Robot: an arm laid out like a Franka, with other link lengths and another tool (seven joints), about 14 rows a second.
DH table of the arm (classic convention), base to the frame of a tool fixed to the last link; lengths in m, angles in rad. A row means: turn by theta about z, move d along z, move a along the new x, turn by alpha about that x. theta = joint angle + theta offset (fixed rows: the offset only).
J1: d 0.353; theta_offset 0; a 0; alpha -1.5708
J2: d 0; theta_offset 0; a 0; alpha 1.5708
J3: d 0.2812; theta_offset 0; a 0.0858; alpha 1.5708
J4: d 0; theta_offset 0; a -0.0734; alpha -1.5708
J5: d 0.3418; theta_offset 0; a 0; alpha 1.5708
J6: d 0; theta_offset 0; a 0.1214; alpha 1.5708
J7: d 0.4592; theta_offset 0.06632; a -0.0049; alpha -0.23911
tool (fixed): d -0.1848; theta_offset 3.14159; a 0; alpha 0
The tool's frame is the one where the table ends.
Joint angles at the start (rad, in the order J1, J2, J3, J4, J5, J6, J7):
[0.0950 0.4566 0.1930 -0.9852 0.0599 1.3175 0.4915]
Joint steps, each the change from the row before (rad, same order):
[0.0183 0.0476 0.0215 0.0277 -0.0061 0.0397 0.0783]
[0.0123 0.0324 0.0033 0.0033 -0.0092 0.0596 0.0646]
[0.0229 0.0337 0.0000 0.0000 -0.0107 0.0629 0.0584]
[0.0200 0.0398 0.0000 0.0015 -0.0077 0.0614 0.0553]
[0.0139 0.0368 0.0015 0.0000 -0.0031 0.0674 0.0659]
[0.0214 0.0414 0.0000 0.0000 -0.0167 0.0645 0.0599]
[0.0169 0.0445 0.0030 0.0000 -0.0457 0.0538 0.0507]
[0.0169 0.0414 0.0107 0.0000 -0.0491 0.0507 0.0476]
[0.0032 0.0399 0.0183 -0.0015 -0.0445 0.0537 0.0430]
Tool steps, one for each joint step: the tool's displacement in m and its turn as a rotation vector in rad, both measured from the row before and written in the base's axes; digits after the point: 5 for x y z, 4 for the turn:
[0.01356 0.02303 -0.01261 0.0070 -0.0085 -0.0489]
[0.01820 0.01055 -0.01312 0.0002 -0.0215 -0.0590]
[0.01545 0.01561 -0.01538 -0.0004 -0.0213 -0.0451]
[0.01452 0.01482 -0.01885 0.0034 -0.0144 -0.0443]
[0.01605 0.01316 -0.01626 0.0114 -0.0177 -0.0603]
[0.01296 0.01400 -0.02120 -0.0021 -0.0159 -0.0468]
[0.01141 0.00551 -0.02679 -0.0297 -0.0161 -0.0342]
[0.00765 0.00977 -0.02407 -0.0261 -0.0190 -0.0213]
[0.00878 0.00668 -0.02179 -0.0131 -0.0204 -0.0228]

